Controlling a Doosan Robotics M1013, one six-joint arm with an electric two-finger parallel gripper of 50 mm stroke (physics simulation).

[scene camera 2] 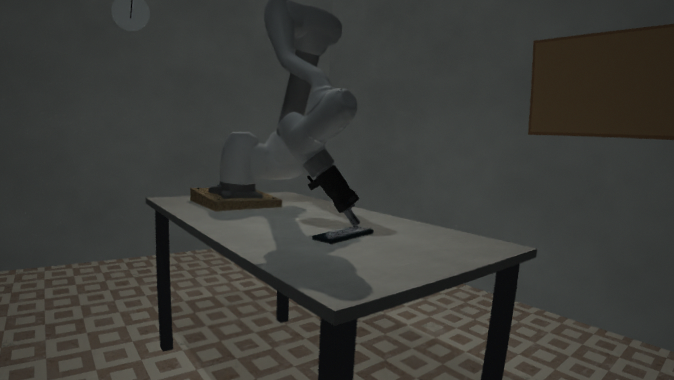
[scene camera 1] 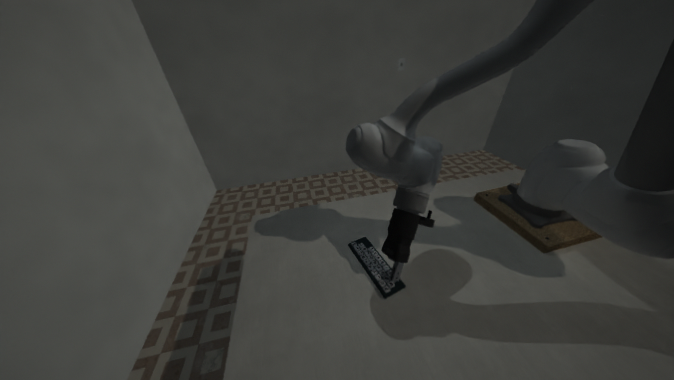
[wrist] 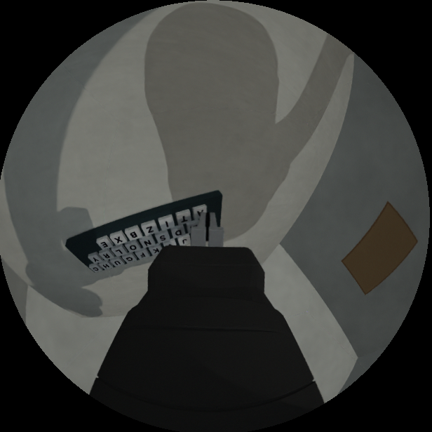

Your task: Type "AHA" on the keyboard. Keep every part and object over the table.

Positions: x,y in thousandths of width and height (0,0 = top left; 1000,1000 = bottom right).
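Scene:
The gripper is visible in the wrist view (480,510), in scene camera 1 (585,736) and in scene camera 2 (530,591).

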